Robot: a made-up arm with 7 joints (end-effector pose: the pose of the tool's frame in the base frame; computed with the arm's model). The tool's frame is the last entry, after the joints.
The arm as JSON. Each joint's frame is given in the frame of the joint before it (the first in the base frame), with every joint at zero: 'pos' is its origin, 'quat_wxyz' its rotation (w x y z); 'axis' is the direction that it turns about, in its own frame. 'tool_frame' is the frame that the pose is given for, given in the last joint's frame.
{
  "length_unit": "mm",
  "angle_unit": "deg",
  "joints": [
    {
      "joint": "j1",
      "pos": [
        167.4,
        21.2,
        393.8
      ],
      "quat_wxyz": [
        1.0,
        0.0,
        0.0,
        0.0
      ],
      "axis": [
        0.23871,
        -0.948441,
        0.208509
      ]
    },
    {
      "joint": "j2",
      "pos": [
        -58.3,
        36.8,
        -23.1
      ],
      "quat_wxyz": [
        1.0,
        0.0,
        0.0,
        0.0
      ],
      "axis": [
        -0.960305,
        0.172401,
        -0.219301
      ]
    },
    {
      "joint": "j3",
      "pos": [
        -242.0,
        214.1,
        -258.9
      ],
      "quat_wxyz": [
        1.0,
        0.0,
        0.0,
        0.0
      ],
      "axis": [
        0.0,
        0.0,
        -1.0
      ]
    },
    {
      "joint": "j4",
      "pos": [
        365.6,
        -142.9,
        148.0
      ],
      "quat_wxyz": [
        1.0,
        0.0,
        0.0,
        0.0
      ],
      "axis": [
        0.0,
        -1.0,
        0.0
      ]
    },
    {
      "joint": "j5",
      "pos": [
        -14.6,
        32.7,
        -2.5
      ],
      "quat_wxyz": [
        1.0,
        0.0,
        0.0,
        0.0
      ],
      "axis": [
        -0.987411,
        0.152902,
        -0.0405
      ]
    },
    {
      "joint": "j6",
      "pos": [
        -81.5,
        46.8,
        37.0
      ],
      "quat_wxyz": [
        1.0,
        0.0,
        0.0,
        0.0
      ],
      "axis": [
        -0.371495,
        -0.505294,
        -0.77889
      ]
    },
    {
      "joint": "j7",
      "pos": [
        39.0,
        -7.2,
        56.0
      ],
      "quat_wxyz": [
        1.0,
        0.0,
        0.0,
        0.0
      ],
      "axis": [
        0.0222,
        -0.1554,
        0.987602
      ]
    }
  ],
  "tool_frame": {
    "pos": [
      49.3,
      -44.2,
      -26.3
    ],
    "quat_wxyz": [
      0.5,
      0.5,
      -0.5,
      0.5
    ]
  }
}
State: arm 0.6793 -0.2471 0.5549 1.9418 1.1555 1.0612 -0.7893
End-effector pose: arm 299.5 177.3 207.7 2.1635 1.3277 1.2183
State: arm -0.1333 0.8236 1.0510 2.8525 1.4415 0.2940 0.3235
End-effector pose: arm -15.2 -77.0 395.8 2.7488 0.2577 -0.7915
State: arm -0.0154 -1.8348 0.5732 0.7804 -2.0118 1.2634 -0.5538
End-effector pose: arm 59.7 340.1 300.5 -1.0024 0.5429 2.2922
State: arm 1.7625 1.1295 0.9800 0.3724 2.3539 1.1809 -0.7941
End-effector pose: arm 339.8 -24.8 196.3 -1.9456 0.4769 -0.5084
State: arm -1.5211 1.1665 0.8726 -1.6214 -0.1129 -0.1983 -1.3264
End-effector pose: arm 294.4 48.0 569.6 -1.7359 0.6292 -0.7613
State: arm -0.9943 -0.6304 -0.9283 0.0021 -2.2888 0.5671 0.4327
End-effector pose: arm 236.9 467.7 288.5 -1.6599 1.7776 1.6157
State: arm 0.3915 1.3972 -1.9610 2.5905 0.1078 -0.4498 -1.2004
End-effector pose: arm 88.3 161.9 -339.4 -2.1331 1.8875 -1.2925
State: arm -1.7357 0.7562 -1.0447 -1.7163 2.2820 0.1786 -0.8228
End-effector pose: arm -245.3 382.1 316.7 -1.5620 -1.3315 -0.7249
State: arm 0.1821 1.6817 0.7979 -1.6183 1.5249 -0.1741 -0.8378
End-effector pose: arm 58.9 -10.6 457.5 -0.4698 0.6959 -0.6159
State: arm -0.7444 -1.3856 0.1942 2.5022 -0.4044 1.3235 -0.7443
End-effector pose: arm 249.0 296.2 237.7 1.3353 1.6569 1.1082
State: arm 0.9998 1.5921 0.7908 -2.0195 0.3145 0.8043 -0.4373
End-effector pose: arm -3.6 -82.1 444.0 -0.2208 -0.7766 -0.7029
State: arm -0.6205 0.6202 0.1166 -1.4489 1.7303 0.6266 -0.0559
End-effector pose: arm 131.6 102.3 175.7 0.8467 1.8848 0.8290
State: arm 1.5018 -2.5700 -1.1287 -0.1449 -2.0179 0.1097 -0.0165
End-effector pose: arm -52.1 -329.5 175.5 -0.4441 -2.0939 0.0109
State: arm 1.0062 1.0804 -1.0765 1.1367 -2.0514 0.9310 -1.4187
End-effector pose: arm 568.9 190.4 72.3 1.8447 -1.2226 0.0445
